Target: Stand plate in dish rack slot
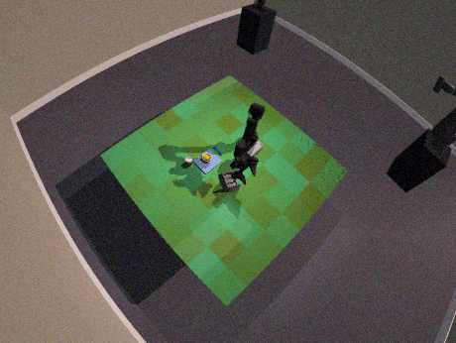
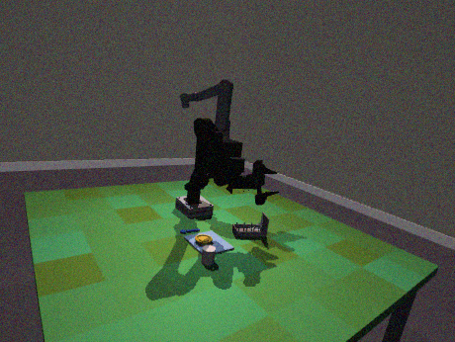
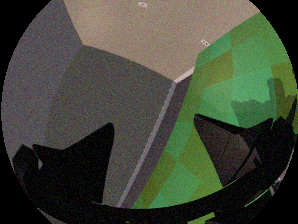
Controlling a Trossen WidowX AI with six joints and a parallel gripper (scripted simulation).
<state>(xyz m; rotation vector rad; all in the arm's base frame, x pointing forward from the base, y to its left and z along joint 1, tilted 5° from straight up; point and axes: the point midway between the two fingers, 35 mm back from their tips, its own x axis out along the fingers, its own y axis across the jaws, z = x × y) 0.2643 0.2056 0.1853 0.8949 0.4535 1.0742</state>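
My gripper tip is 36 cm to the left of the yellow plate and 20 cm above it. Also, from my gripper tip: white cup (41 cm to the right, 19 cm below, 11 cm ahead); then dish rack (19 cm below, 13 cm to the right); then light blue mat (34 cm to the right, 21 cm below, 1 cm ahead).
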